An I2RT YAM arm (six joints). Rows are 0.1 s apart.
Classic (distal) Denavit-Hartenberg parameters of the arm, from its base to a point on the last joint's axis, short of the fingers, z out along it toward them. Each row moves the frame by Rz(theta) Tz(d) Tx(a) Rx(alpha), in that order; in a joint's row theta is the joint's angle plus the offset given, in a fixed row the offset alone. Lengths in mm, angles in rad.
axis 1: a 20; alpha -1.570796; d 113.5; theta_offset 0
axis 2: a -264; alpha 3.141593; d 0; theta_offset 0
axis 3: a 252.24; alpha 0; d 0; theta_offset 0.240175
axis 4: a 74; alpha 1.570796; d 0; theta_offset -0.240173
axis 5: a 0; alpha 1.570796; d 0; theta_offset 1.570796
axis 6: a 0; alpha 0; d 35.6; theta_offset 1.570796
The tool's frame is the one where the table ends.
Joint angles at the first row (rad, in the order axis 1, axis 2, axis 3, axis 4, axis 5, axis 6):
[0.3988, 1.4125, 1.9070, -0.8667, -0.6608, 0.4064]
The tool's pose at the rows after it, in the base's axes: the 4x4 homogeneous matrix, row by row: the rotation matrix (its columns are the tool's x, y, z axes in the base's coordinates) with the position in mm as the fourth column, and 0 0 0 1 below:
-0.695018 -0.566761 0.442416 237.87; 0.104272 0.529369 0.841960 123.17; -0.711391 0.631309 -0.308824 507.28; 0 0 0 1
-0.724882 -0.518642 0.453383 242.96; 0.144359 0.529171 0.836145 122.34; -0.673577 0.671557 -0.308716 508.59; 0 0 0 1
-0.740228 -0.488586 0.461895 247.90; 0.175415 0.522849 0.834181 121.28; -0.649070 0.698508 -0.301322 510.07; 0 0 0 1
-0.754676 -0.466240 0.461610 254.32; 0.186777 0.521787 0.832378 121.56; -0.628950 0.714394 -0.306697 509.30; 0 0 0 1
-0.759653 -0.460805 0.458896 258.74; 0.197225 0.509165 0.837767 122.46; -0.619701 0.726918 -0.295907 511.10; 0 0 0 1
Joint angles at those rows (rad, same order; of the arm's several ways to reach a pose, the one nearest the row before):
[0.3973, 1.4481, 1.9553, -0.9057, -0.6500, 0.4764]
[0.3875, 1.4660, 1.9771, -0.9083, -0.6470, 0.5361]
[0.3768, 1.4809, 1.9931, -0.9007, -0.6507, 0.5791]
[0.3688, 1.5035, 2.0135, -0.9074, -0.6561, 0.5982]
[0.3650, 1.5206, 2.0327, -0.8982, -0.6672, 0.6184]

